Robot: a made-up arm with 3 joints.
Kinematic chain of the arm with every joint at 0, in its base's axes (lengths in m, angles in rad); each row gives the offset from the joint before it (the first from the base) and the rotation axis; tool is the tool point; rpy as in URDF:
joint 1: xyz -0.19 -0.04 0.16 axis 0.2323 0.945 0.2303
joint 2: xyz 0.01 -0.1 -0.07 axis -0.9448 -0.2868 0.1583
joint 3: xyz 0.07 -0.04 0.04 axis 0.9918 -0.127 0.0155
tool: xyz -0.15 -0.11 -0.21 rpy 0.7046 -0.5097 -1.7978
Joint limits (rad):
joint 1: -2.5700..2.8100
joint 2: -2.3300..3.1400
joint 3: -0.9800..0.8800
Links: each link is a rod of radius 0.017 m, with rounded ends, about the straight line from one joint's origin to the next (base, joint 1, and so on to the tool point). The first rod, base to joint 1, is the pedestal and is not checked.
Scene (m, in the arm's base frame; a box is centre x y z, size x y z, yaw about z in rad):
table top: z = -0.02
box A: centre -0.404 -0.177 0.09 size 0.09 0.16 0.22 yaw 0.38
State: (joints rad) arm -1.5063 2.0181 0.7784
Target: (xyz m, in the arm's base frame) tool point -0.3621 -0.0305 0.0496
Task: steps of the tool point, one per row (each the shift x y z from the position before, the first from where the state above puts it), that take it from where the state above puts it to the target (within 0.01 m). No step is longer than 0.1 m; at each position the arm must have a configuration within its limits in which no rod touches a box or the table.
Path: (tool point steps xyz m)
1: -0.0079 0.0358 0.0228
2: 0.0111 0.0444 0.0308
3: 0.0258 0.0501 0.0245
4: 0.0280 0.0522 0.0107
5: 0.0165 0.0487 -0.0009
6: -0.0023 0.0371 -0.0025
7: -0.0480 0.0042 -0.0113
8: -0.0455 0.0062 -0.0268
9: -0.0375 0.0067 -0.0426
10: -0.0233 0.0054 -0.0560
11: -0.0042 0.0017 -0.0641
12: 0.0176 -0.0044 -0.0651

